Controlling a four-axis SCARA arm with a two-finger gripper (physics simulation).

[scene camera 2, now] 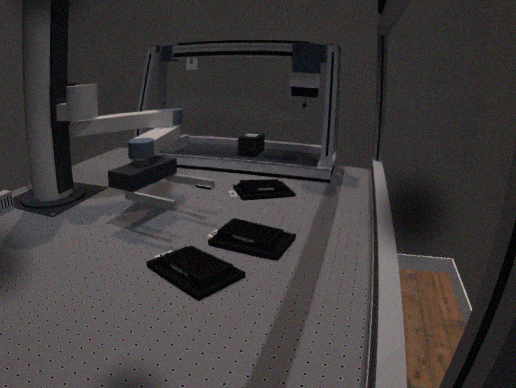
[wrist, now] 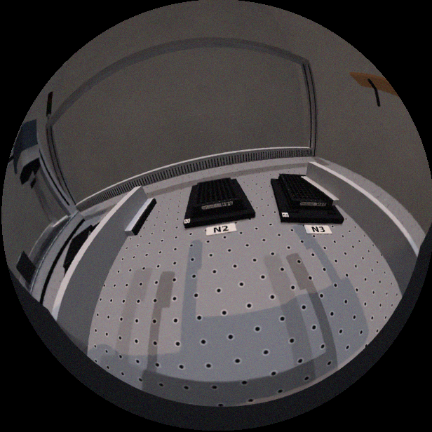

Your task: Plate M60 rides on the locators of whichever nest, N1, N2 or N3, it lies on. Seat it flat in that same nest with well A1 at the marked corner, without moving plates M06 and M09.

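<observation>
My gripper point(scene camera 2: 194, 194) point(wrist: 228, 178) is open and empty, low above the bench, beside the nests on the arm's side. In the wrist view, a black plate point(wrist: 216, 194) lies on nest N2 point(wrist: 192, 218), between the fingers in view. Another plate point(wrist: 300, 190) lies on nest N3 point(wrist: 295, 218), partly behind the right finger; it looks offset on its nest. A third nest and plate point(wrist: 76, 245) are mostly hidden behind the left finger. In the scene view, the far plate point(scene camera 2: 262, 185), middle plate point(scene camera 2: 252, 230) and near plate point(scene camera 2: 196, 262) show. I cannot surely read which is M60.
White tags N2 point(wrist: 220, 229) and N3 point(wrist: 318, 229) lie before their nests, and small white corner marks point(wrist: 187, 221) point(wrist: 285, 215) show on the nests. A gantry frame point(scene camera 2: 250, 161) with a dark block point(scene camera 2: 251, 145) stands behind. A rail point(scene camera 2: 387, 300) runs along the bench's right edge.
</observation>
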